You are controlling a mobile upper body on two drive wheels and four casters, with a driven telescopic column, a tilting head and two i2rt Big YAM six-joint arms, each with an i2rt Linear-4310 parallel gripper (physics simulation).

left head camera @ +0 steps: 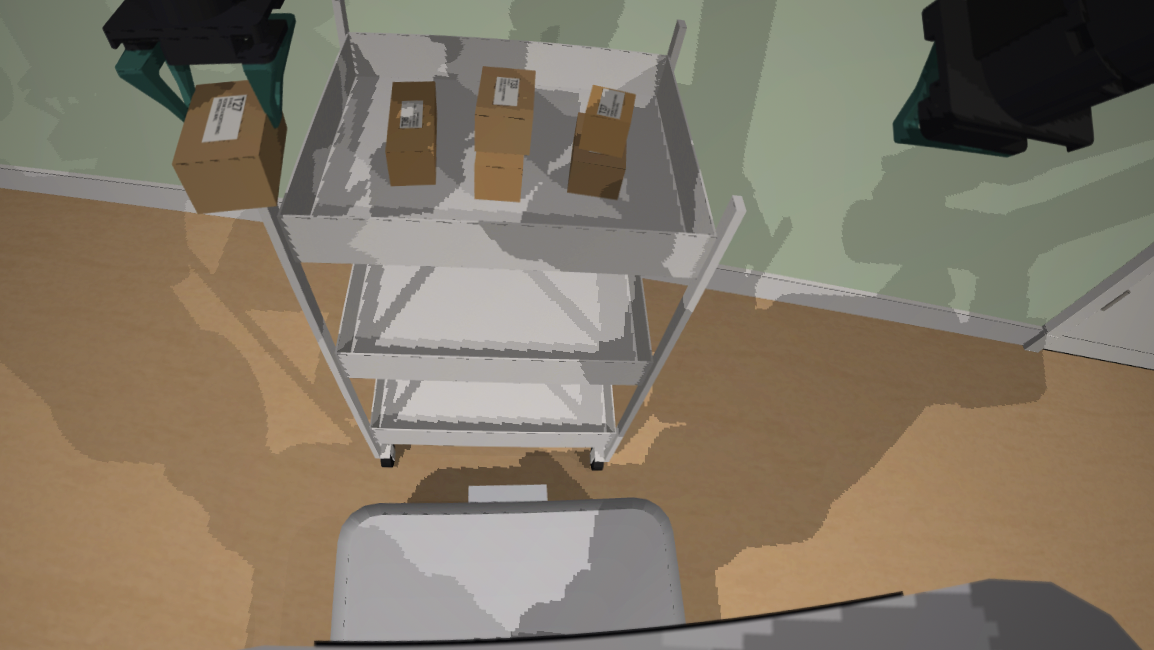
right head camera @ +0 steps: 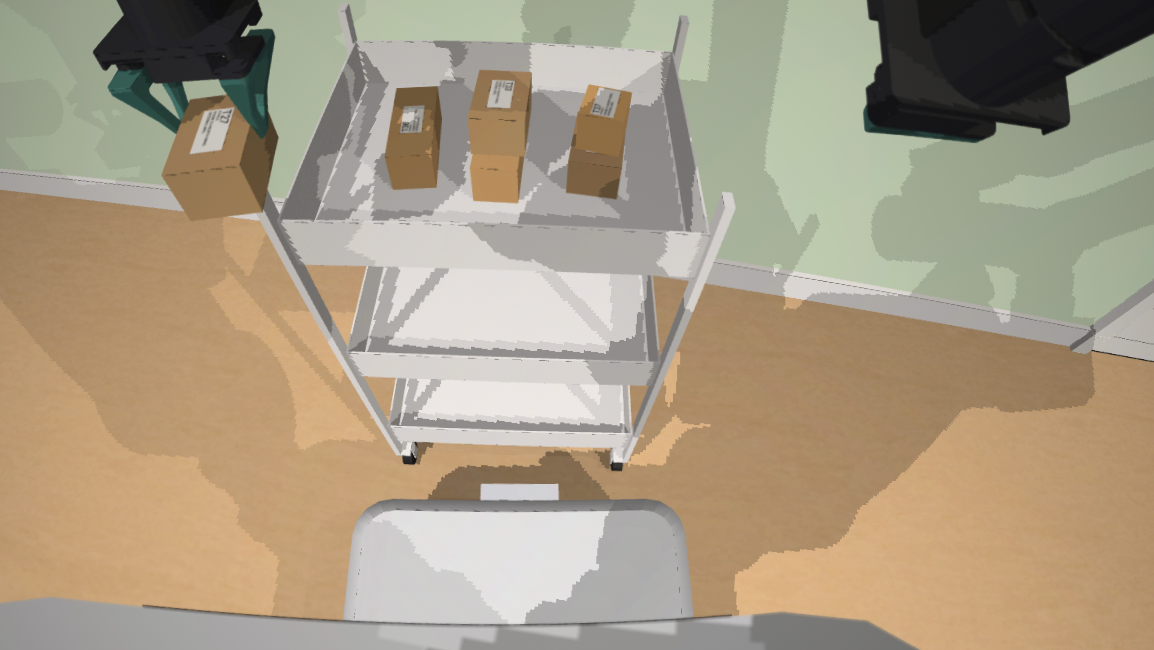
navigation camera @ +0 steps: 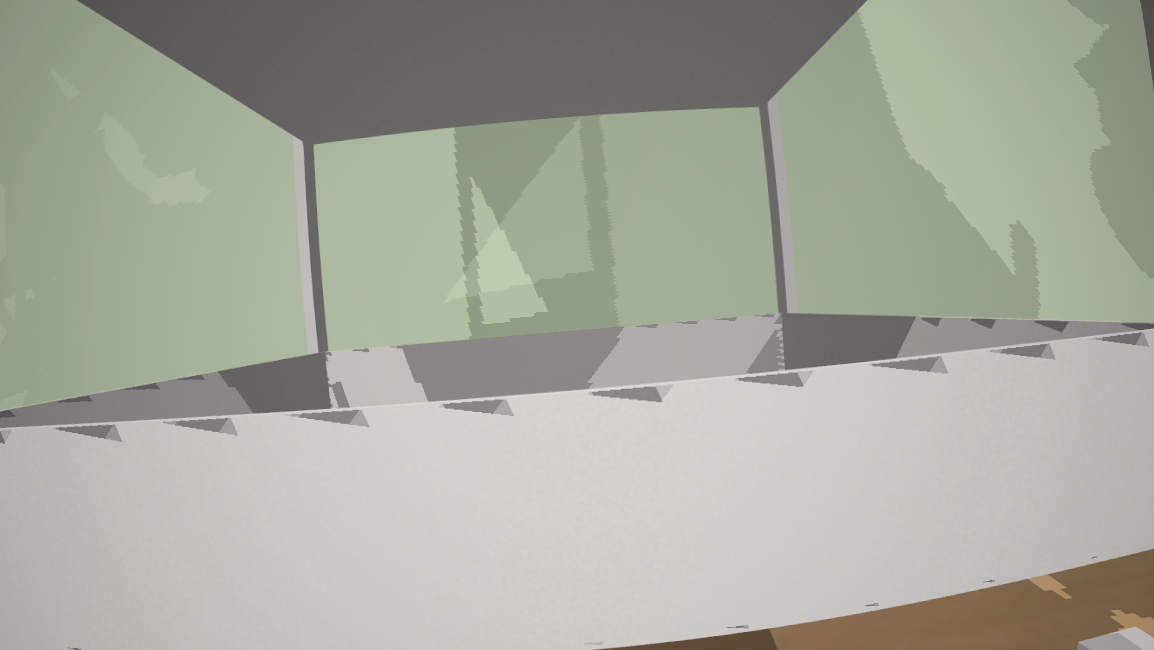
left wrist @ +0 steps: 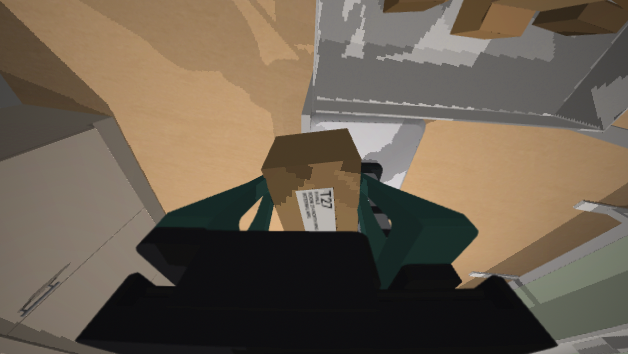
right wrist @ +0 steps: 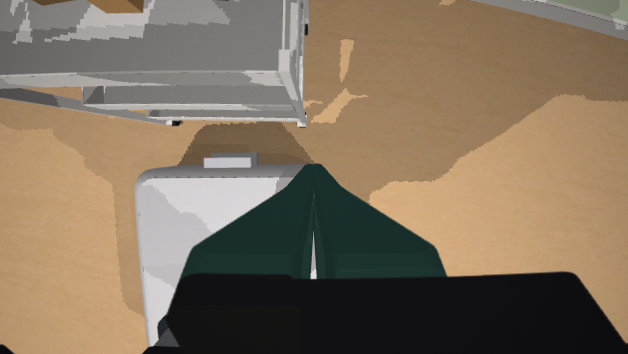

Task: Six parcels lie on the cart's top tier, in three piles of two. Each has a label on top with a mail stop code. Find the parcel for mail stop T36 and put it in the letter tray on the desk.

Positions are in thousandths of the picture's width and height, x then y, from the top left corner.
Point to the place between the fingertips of my left gripper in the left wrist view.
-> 502,501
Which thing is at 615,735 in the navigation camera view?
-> A three-tier cart.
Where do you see a three-tier cart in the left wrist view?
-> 652,188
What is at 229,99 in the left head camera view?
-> My left gripper.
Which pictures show my left gripper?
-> The left head camera view, the right head camera view and the left wrist view only.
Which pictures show my right gripper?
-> The left head camera view, the right head camera view and the right wrist view only.
